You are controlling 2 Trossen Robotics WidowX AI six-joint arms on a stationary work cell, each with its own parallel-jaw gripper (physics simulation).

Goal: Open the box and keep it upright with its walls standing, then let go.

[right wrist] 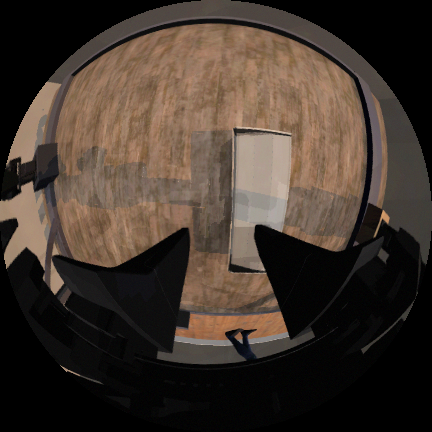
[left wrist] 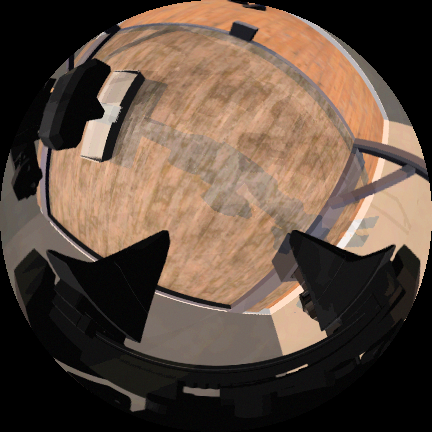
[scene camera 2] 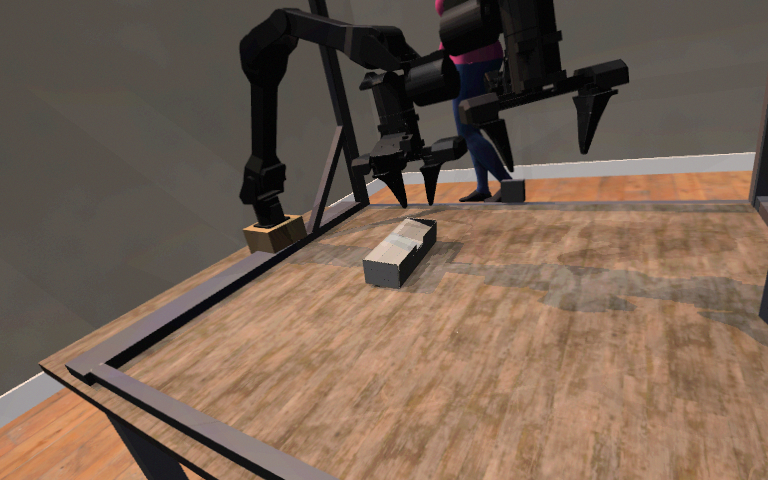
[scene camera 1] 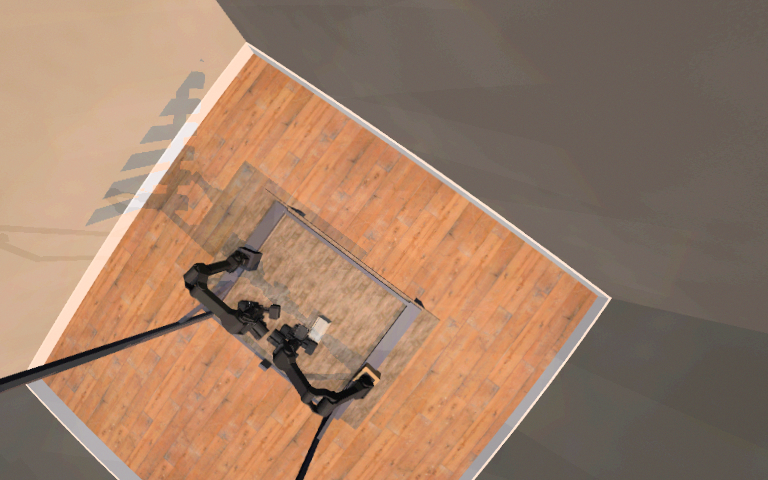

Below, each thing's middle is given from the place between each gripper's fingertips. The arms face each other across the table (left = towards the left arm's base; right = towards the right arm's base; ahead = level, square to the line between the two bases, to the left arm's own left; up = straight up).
Now: the tan arm base block [scene camera 2: 275, 239] 3 cm ahead of my right hand, 40 cm to the right of it and 8 cm below it.
Now: the tan arm base block 610 mm to the right of my left hand, 150 mm below it and 20 mm ahead of it.
